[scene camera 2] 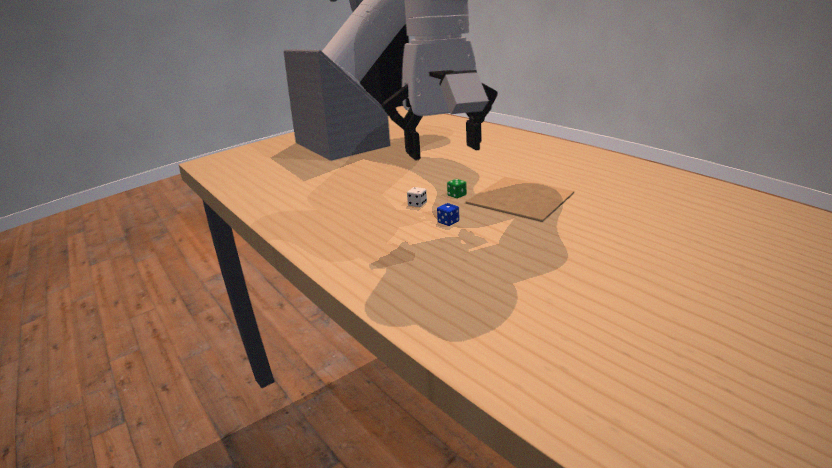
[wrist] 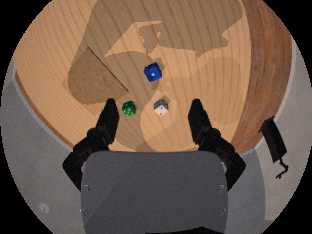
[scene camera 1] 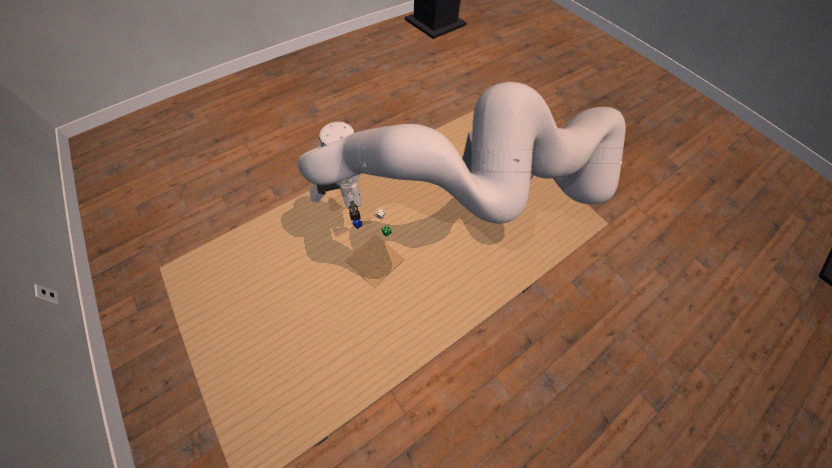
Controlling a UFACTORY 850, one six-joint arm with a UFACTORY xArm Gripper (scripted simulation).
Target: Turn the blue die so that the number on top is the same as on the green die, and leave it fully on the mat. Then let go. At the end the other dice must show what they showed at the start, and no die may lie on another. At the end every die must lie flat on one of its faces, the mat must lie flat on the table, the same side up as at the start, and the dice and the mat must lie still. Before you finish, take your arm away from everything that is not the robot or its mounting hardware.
Note:
I see my gripper and a thin mat.
My gripper is seen too in the wrist view and in scene camera 1.

